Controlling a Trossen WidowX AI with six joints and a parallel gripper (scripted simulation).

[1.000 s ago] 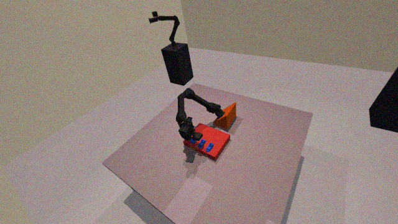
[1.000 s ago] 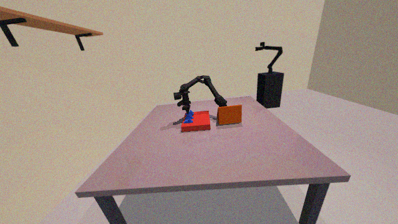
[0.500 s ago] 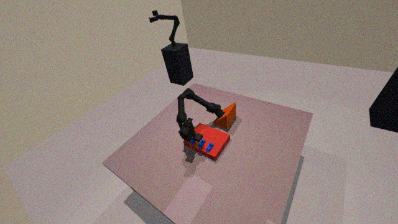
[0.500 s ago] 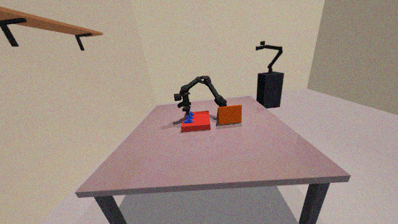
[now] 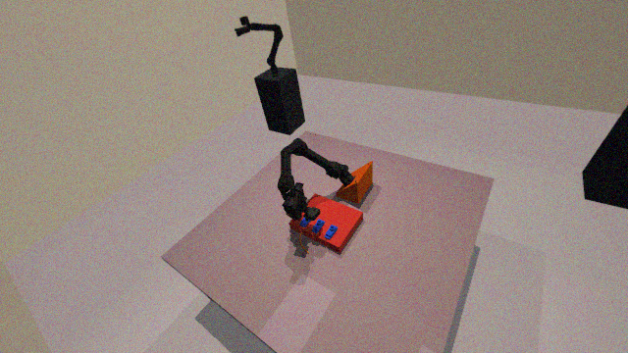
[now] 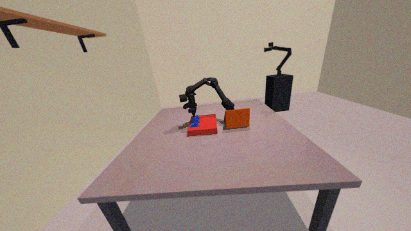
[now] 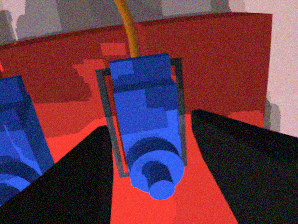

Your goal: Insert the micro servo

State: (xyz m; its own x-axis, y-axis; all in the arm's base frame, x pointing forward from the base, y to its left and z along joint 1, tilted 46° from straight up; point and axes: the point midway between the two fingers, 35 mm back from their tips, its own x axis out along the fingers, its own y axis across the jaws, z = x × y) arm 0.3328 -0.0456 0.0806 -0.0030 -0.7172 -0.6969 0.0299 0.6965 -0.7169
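Now: gripper tip 120 mm past the red deck, 80 mm to the right of it and 50 mm above it.
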